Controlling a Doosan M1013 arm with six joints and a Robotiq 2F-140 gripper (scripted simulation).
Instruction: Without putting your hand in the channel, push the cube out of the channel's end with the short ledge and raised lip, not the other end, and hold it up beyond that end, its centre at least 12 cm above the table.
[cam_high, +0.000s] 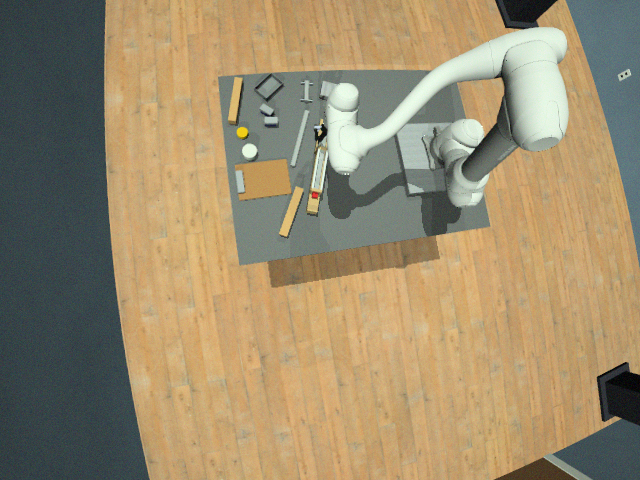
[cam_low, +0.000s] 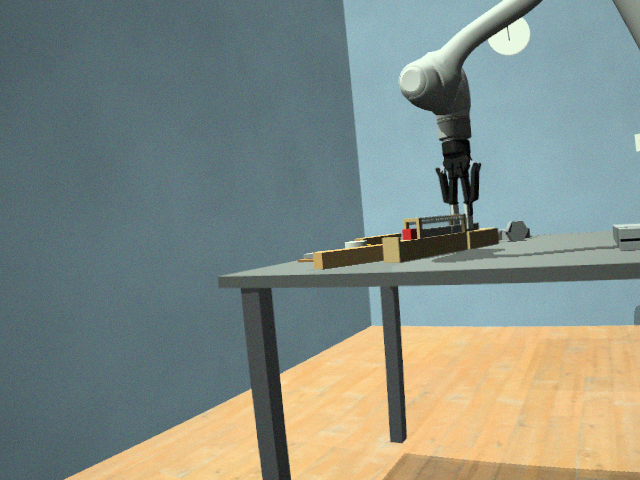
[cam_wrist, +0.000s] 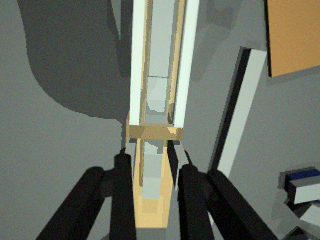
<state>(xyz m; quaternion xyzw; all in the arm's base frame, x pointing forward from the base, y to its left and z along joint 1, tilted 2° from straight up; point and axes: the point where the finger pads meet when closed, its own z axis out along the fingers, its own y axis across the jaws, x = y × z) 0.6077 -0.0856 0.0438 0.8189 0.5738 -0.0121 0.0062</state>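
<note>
Now: the red cube 8 cm ahead of my hand, 22 cm to the left of it and 3 cm below it. From my hand the other things lie so: wooden bar (19 cm ahead, 27 cm to the left, 7 cm below); white disc (33 cm ahead, 3 cm to the right, 7 cm below); long grey bar (9 cm ahead, 7 cm to the right, 8 cm below).
</note>
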